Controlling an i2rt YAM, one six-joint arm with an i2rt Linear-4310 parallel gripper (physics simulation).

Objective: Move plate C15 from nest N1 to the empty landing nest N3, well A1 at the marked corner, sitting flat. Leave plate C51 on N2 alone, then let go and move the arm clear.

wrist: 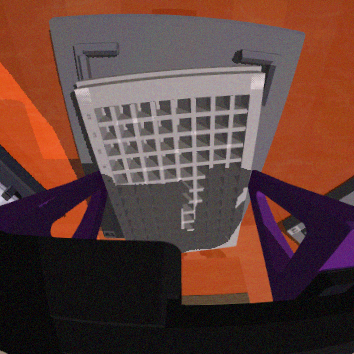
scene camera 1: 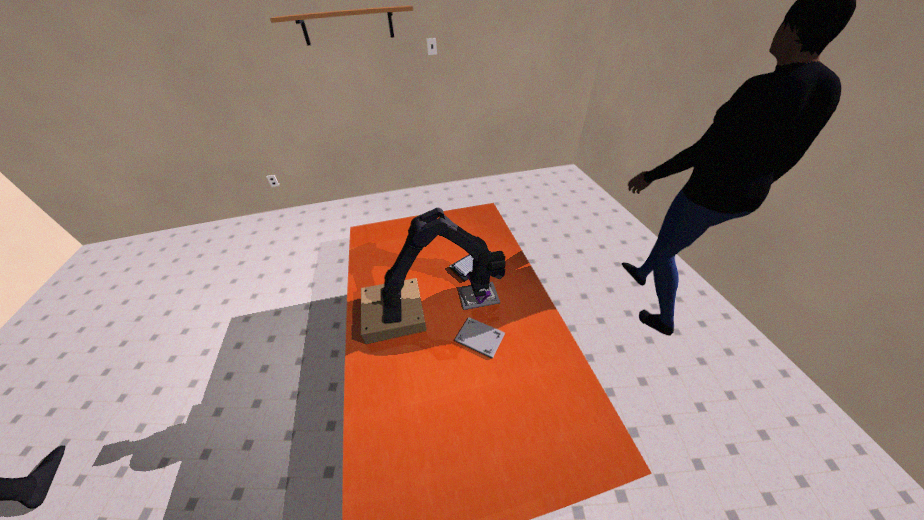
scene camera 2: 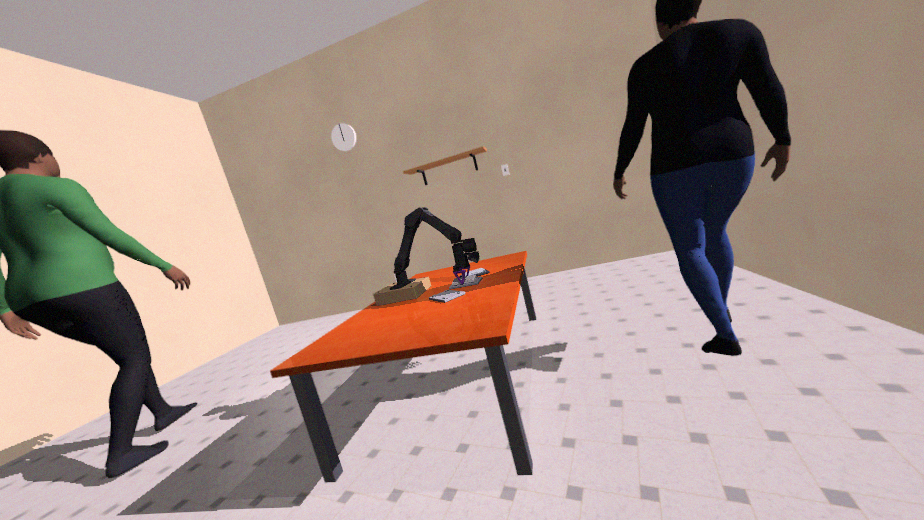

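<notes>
A white well plate (wrist: 172,120), taken as C15, lies between the fingers over the grey middle nest (scene camera 1: 463,303) (wrist: 175,42). Its far edge stands short of the nest's far corner brackets in the wrist view; whether it is fully seated I cannot tell. My gripper (scene camera 1: 483,296) (scene camera 2: 460,276) (wrist: 178,177) is open, its purple fingertips close beside the plate's long sides. Another plate (scene camera 1: 462,265) (scene camera 2: 479,271), taken as C51, sits on the back nest. The front nest (scene camera 1: 479,337) (scene camera 2: 447,296) holds no plate. Nest labels and the A1 mark are not readable.
The arm stands on a wooden block (scene camera 1: 408,327) (scene camera 2: 395,296) on the orange table (scene camera 1: 491,420) (scene camera 2: 413,329). The back and front nests lie close on either side of the middle one. A person in black (scene camera 1: 762,135) (scene camera 2: 704,97) stands beyond the table.
</notes>
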